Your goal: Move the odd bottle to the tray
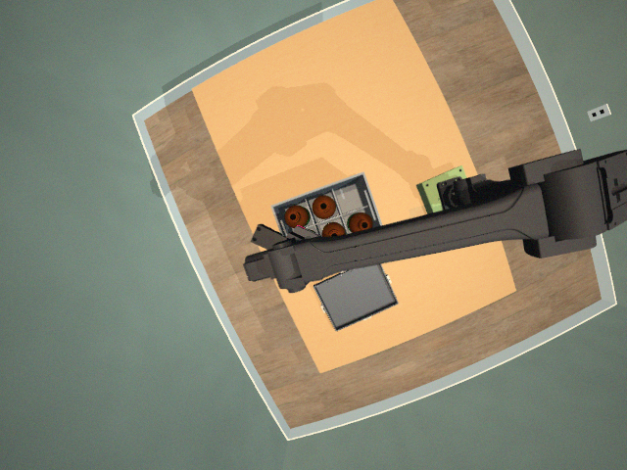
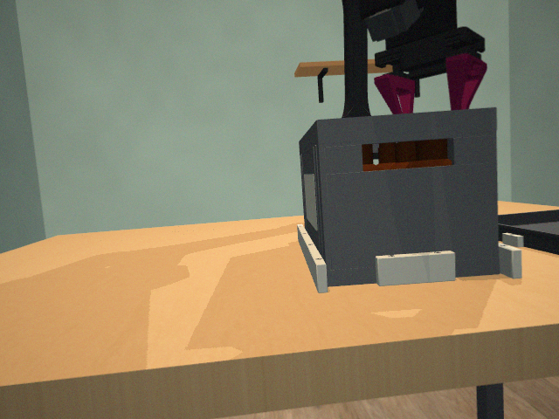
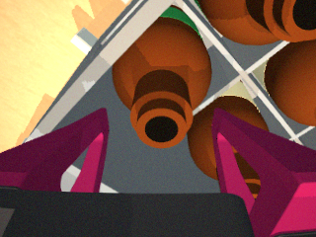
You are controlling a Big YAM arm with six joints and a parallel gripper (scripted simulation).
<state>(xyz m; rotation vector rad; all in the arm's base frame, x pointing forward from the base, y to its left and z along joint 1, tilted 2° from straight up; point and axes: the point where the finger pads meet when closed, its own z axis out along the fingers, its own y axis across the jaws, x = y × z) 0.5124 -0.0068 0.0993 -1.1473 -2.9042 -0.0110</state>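
Now: the dark grey crate 9 cm behind my hand, 8 cm below it and 5 cm to the right of it. The rest, counted from my hand: grey tray (24 cm to the left, 15 cm below, 10 cm behind).
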